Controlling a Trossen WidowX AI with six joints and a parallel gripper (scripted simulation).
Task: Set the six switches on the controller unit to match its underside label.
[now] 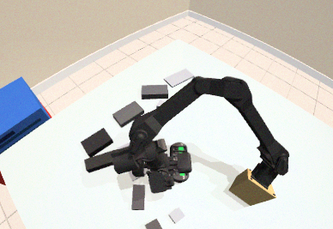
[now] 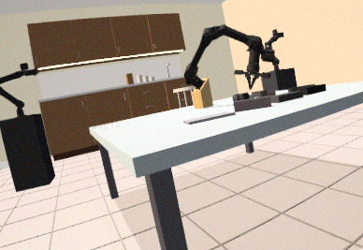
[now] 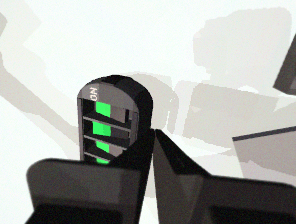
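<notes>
Now: the pale block 130 mm behind my gripper tip, 70 mm to the left of it and 40 mm below it. From my gripper tip the other things lie so: pale plate 140 mm ahead, 60 mm to the left, 50 mm below.
</notes>
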